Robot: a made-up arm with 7 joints. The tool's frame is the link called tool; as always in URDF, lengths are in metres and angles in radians. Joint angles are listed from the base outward.
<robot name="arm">
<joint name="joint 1" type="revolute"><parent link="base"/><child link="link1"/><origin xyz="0.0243 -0.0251 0.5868" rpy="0 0 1.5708"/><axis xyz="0 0 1"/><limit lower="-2.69" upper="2.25"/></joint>
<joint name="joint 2" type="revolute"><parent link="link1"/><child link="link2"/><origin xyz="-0.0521 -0.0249 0.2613" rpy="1.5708 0 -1.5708"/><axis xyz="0 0 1"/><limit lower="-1.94" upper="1.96"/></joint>
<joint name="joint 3" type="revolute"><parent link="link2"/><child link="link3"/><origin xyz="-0.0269 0.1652 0.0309" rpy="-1.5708 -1.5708 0"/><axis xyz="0 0 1"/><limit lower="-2.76" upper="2.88"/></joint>
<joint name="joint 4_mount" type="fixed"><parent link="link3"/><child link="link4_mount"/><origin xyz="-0.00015 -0.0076 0.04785" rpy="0 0 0"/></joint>
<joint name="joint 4" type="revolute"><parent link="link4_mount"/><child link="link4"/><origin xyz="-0.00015 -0.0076 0.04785" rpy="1.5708 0 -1.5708"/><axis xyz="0 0 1"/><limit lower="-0.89" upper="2.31"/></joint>
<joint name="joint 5" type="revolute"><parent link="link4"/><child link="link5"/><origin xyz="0.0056 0.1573 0.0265" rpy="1.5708 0 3.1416"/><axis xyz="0 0 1"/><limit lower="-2.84" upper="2.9"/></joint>
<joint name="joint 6" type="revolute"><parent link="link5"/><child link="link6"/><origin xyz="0.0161 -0.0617 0.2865" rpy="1.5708 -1.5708 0"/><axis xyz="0 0 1"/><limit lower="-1.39" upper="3.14"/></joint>
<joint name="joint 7" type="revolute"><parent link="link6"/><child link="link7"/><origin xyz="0.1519 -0.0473 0.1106" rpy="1.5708 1.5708 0"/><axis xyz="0 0 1"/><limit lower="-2.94" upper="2.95"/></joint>
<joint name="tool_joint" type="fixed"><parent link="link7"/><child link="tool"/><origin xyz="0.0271 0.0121 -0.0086" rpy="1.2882 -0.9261 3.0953"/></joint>
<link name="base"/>
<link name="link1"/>
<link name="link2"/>
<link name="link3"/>
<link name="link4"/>
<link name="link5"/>
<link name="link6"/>
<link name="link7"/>
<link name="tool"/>
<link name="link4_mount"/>
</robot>
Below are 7 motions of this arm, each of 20 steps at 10 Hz.
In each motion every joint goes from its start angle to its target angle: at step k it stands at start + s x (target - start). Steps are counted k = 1, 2, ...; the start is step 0. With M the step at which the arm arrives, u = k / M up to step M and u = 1 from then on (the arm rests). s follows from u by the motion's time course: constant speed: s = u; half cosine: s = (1 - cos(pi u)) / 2; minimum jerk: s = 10 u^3 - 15 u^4 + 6 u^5.
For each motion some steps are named. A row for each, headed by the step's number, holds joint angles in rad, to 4 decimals.
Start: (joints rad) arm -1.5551 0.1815 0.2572 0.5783 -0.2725 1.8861 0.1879
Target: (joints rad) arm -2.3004 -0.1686 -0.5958 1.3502 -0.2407 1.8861 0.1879
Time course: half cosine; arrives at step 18
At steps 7, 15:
7: -1.8003 0.0663 -0.0234 0.8322 -0.2620 1.8861 0.1879
15: -2.2505 -0.1451 -0.5387 1.2985 -0.2428 1.8861 0.1879

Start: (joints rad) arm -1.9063 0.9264 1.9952 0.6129 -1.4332 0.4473 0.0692
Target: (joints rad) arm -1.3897 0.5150 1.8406 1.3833 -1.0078 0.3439 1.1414
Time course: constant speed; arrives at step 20
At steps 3, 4, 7, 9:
3: -1.8288 0.8647 1.9720 0.7285 -1.3694 0.4318 0.2300
4: -1.8030 0.8441 1.9643 0.7670 -1.3481 0.4266 0.2836
7: -1.7255 0.7824 1.9411 0.8825 -1.2843 0.4111 0.4445
9: -1.6738 0.7413 1.9256 0.9596 -1.2418 0.4008 0.5517

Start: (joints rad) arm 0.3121 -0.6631 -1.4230 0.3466 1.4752 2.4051 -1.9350
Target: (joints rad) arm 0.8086 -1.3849 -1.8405 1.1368 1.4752 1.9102 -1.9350
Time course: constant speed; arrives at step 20
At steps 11, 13, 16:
11: 0.5852 -1.0601 -1.6526 0.7812 1.4752 2.1329 -1.9350
13: 0.6348 -1.1323 -1.6944 0.8602 1.4752 2.0834 -1.9350
16: 0.7093 -1.2405 -1.7570 0.9788 1.4752 2.0092 -1.9350

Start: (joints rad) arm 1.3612 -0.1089 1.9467 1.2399 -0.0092 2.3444 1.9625
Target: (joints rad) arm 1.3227 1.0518 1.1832 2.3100 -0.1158 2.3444 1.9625
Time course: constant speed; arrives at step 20
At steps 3, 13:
3: 1.3554 0.0652 1.8322 1.4004 -0.0252 2.3444 1.9625
13: 1.3362 0.6456 1.4504 1.9355 -0.0785 2.3444 1.9625

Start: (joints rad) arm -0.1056 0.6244 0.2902 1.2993 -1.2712 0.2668 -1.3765
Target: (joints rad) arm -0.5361 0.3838 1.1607 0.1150 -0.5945 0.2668 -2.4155
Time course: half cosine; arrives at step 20
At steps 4, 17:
4: -0.1467 0.6014 0.3733 1.1862 -1.2066 0.2668 -1.4757
17: -0.5126 0.3969 1.1133 0.1795 -0.6314 0.2668 -2.3589

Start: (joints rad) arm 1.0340 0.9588 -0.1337 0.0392 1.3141 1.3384 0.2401
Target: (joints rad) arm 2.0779 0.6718 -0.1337 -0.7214 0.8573 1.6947 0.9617
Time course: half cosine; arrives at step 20
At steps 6, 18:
6: 1.2492 0.8996 -0.1337 -0.1176 1.2200 1.4118 0.3888
18: 2.0524 0.6788 -0.1337 -0.7028 0.8685 1.6860 0.9440

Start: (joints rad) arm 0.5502 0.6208 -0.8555 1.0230 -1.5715 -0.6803 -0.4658
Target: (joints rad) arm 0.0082 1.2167 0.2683 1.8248 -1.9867 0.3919 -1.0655
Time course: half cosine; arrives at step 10
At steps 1, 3, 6, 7, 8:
1: 0.5369 0.6354 -0.8280 1.0426 -1.5817 -0.6541 -0.4805
3: 0.4385 0.7436 -0.6239 1.1883 -1.6571 -0.4593 -0.5894
6: 0.1955 1.0108 -0.1200 1.5478 -1.8433 0.0215 -0.8583
7: 0.1199 1.0939 0.0367 1.6595 -1.9011 0.1709 -0.9419
8: 0.0600 1.1598 0.1610 1.7482 -1.9471 0.2895 -1.0082

